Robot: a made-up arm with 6 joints. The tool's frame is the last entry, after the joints.
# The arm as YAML. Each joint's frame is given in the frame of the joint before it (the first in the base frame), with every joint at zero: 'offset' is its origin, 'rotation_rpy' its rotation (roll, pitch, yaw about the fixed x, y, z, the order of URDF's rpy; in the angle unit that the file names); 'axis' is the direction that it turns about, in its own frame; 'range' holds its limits. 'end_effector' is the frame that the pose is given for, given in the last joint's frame.
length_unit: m
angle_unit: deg
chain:
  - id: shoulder
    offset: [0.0, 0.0, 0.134]
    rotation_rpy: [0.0, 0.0, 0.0]
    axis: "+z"
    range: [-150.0, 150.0]
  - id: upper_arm
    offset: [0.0, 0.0, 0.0]
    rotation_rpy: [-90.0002, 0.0, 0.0]
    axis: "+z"
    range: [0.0, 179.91]
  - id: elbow
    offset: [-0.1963, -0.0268, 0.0]
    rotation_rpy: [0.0, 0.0, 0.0]
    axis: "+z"
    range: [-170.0, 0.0]
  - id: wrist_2
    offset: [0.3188, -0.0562, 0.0]
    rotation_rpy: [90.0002, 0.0, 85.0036]
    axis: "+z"
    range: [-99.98, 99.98]
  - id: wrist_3
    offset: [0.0, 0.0, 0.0]
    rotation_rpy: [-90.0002, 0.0, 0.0]
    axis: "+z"
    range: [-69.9, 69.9]
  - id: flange
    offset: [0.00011, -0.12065, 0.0]
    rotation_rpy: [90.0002, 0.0, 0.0]
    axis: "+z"
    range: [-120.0, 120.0]
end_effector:
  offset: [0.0, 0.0, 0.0]
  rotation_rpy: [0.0, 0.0, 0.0]
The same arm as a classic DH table. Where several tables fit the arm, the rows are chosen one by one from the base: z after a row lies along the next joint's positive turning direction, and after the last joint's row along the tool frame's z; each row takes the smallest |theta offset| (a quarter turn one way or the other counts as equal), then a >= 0, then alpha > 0; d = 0 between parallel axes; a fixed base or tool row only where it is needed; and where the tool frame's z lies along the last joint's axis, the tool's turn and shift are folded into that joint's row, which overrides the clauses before.
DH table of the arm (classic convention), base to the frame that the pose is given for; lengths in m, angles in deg. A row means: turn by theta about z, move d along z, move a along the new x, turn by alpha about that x. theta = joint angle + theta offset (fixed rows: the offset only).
shoulder: a 0  alpha -90  d 0.134  theta_offset 0
upper_arm: a -0.1981  alpha 0  d 0  theta_offset 7.77
elbow: a -0.0282  alpha 90  d 0  theta_offset 77.23
wrist_2: a 0  alpha -90  d 0.3225  theta_offset 0
wrist_3: a 0.0001  alpha 90  d 0  theta_offset 0
flange: a 0  alpha 0  d 0.1206  theta_offset 0
Joint limits (deg, base to tool): -150..150 0..179.91 -170..0 -99.98..99.98 -69.9..69.9 -120..120

